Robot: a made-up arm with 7 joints. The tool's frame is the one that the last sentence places. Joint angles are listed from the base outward.
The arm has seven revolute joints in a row. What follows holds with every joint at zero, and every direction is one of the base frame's. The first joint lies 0.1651 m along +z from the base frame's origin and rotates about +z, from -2.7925 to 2.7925 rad. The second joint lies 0.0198 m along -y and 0.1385 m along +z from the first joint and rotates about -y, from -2.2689 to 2.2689 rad. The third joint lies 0.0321 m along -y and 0.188 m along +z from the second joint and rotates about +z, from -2.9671 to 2.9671 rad. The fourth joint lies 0.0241 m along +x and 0.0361 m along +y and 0.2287 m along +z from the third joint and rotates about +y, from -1.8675 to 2.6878 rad. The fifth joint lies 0.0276 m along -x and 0.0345 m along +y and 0.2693 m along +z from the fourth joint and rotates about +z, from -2.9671 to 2.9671 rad. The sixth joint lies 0.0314 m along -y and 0.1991 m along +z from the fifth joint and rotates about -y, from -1.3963 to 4.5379 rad. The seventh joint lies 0.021 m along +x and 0.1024 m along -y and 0.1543 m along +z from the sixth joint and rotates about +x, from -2.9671 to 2.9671 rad. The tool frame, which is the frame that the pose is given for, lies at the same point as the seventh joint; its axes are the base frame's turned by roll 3.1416, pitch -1.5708 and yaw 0 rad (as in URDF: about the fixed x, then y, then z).
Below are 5 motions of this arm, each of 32 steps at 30 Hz.
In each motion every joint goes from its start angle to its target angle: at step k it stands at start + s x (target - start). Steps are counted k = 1, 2, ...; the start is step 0. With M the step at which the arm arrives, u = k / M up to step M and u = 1 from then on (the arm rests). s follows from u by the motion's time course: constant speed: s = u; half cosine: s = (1 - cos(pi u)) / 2; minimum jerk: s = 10 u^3 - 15 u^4 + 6 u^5.
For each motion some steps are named. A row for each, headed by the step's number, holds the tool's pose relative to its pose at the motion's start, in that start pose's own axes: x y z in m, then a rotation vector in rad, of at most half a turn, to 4 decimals.
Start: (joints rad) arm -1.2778 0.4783 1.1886 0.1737 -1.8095 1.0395 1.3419
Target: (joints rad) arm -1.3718 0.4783 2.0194 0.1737 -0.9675 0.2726 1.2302
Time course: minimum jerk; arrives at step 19
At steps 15, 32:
15: -0.0745 0.1201 0.1528 -0.1091 -1.2669 0.7977
32: -0.0918 0.1159 0.1558 -0.0845 -1.3768 0.8219

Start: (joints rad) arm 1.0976 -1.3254 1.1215 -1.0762 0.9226 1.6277 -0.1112
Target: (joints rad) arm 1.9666 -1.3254 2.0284 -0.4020 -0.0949 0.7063 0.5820
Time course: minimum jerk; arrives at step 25
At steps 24, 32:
24: -0.5627 0.3189 -0.8037 -1.7347 -1.5207 0.9820
32: -0.5630 0.3187 -0.8044 -1.7358 -1.5217 0.9828

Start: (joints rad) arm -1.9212 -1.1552 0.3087 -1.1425 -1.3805 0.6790 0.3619
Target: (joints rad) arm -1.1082 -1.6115 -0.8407 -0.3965 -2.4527 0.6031 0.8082
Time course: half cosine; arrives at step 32
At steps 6, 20, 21, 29, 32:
6: -0.0117 -0.1003 -0.0613 0.0422 0.0496 -0.1091
20: -0.3002 -0.4314 -0.8059 0.3598 0.8765 -0.5446
21: -0.3325 -0.4224 -0.8625 0.3793 0.9618 -0.5438
29: -0.5228 -0.3151 -1.1209 0.4565 1.4597 -0.4479
32: -0.5402 -0.3024 -1.1386 0.4602 1.5054 -0.4319

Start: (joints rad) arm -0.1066 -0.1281 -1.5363 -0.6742 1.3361 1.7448 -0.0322
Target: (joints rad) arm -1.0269 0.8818 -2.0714 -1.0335 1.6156 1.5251 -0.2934
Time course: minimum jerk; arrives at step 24
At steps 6, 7, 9, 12, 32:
6: 0.0569 -0.0176 0.0151 0.0590 -0.0286 -0.1732
7: 0.0813 -0.0304 0.0226 0.0877 -0.0440 -0.2548
9: 0.1345 -0.0743 0.0416 0.1621 -0.0877 -0.4606
12: 0.1947 -0.1869 0.0728 0.3019 -0.1813 -0.8363
32: 0.1509 -0.4879 0.0872 0.6006 -0.4054 -1.6649

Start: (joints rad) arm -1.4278 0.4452 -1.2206 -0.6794 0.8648 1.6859 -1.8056
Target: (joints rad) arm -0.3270 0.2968 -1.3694 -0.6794 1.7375 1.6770 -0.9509
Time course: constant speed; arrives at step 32
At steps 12, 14, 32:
12: -0.1525 -0.1617 -0.1247 -0.0577 -0.3330 0.8595
14: -0.1654 -0.1911 -0.1486 -0.0880 -0.3859 1.0027
32: -0.1307 -0.4345 -0.3302 -0.6619 -0.7605 2.2442

